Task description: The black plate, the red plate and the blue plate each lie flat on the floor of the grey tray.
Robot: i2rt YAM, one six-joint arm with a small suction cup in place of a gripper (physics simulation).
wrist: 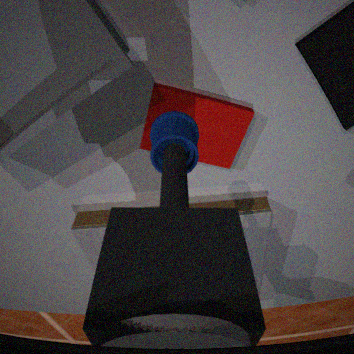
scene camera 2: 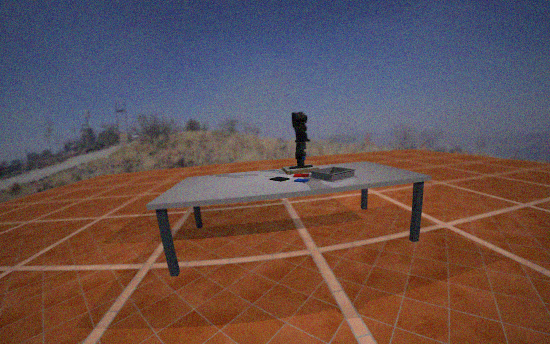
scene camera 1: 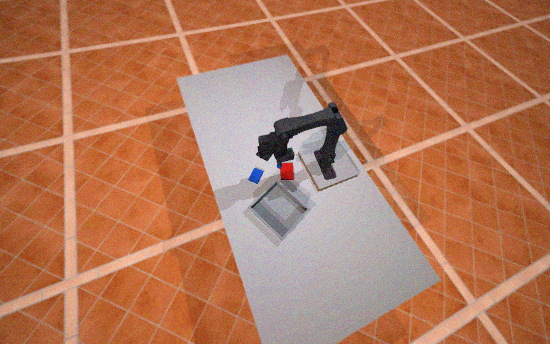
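Pixels of known places: hand, tool point: [wrist: 174,133] [scene camera 2: 303,159] [scene camera 1: 279,166]; arm's base, link origin: [scene camera 2: 301,167] [scene camera 1: 324,164].
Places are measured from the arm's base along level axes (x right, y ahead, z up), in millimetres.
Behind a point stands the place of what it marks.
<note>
The red plate [scene camera 1: 287,171] {z -21, x 16, y 228 mm} [scene camera 2: 301,175] {z -21, x 22, y 264 mm} [wrist: 220,130] {z -21, x 49, y 230 mm} lies flat on the table, between the arm's base and the blue plate. The blue plate [scene camera 1: 256,175] {z -23, x 33, y 413 mm} [scene camera 2: 301,180] {z -22, x 38, y 438 mm} lies flat on the table. The black plate [scene camera 2: 279,179] {z -23, x 188, y 353 mm} [wrist: 332,65] {z -23, x 158, y 311 mm} lies flat on the table, off to one side; the arm hides it in scene camera 1. The grey tray [scene camera 1: 267,220] {z -29, x -237, y 416 mm} [scene camera 2: 327,176] {z -3, x -136, y 458 mm} [wrist: 111,27] {z -24, x -61, y 337 mm} stands beside the red plate; all three plates are outside it. My blue suction cup [scene camera 1: 279,165] [wrist: 175,127] holds nothing. It is above the table by the red plate and overlaps it in the wrist view; the exact gap is unclear.
The arm stands on a low board with a brown edge [scene camera 1: 318,189] {z -18, x -139, y 87 mm} [wrist: 90,219] {z -13, x -119, y 92 mm}, close to the red plate. The tray has raised walls and stands turned at an angle to the table [scene camera 1: 340,280] {z -31, x -604, y 146 mm} [scene camera 2: 225,192] {z -32, x 519, y 605 mm}. Shadows of the arm cross the tray and red plate.
</note>
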